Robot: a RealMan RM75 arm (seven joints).
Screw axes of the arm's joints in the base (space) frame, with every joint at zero. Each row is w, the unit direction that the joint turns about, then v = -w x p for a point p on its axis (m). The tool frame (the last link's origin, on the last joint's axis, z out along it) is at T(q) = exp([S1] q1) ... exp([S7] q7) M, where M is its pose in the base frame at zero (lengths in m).
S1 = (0, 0, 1, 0.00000, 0.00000, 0.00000)
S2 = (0, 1, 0, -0.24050, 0.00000, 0.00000)
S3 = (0, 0, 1, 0.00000, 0.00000, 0.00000)
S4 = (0, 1, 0, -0.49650, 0.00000, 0.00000)
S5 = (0, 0, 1, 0.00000, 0.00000, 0.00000)
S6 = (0, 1, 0, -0.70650, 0.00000, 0.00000)
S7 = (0, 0, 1, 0.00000, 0.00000, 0.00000)
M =
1 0 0 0.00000
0 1 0 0.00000
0 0 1 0.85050
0 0 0 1
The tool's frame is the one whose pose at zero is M.
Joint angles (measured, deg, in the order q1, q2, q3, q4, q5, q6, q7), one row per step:
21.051 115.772 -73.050 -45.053 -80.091 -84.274 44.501
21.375 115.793 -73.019 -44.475 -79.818 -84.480 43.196
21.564 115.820 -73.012 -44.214 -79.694 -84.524 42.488
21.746 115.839 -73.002 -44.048 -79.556 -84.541 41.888
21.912 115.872 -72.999 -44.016 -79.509 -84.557 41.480
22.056 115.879 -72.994 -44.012 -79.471 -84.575 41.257
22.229 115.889 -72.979 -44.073 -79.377 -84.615 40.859
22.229 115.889 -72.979 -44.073 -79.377 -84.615 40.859
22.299 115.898 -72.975 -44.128 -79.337 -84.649 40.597
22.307 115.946 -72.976 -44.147 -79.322 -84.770 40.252
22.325 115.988 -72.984 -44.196 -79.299 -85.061 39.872
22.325 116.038 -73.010 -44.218 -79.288 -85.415 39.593
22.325 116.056 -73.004 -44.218 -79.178 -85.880 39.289
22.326 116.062 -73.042 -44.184 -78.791 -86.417 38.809
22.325 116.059 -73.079 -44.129 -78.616 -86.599 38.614
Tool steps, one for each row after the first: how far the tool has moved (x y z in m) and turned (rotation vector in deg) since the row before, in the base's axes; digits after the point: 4 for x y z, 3 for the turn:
-0.0007 0.0004 -0.0007 0.463 0.059 0.915
-0.0006 0.0004 -0.0004 0.300 -0.011 0.518
-0.0008 0.0006 -0.0002 0.315 0.003 0.488
-0.0010 0.0006 -0.0002 0.221 -0.030 0.454
-0.0009 0.0005 0.0000 0.134 -0.012 0.316
-0.0014 0.0008 0.0003 0.286 -0.002 0.536
0.0000 0.0000 0.0000 0.000 0.000 0.000
-0.0007 0.0003 0.0001 0.176 -0.019 0.332
-0.0005 -0.0003 -0.0002 0.121 0.010 0.364
-0.0008 -0.0006 -0.0001 0.047 0.067 0.538
-0.0007 -0.0009 -0.0002 -0.089 0.114 0.470
-0.0008 -0.0009 0.0002 -0.075 0.226 0.514
-0.0012 -0.0009 0.0005 0.057 0.439 0.649
-0.0003 -0.0004 0.0001 0.020 0.172 0.210

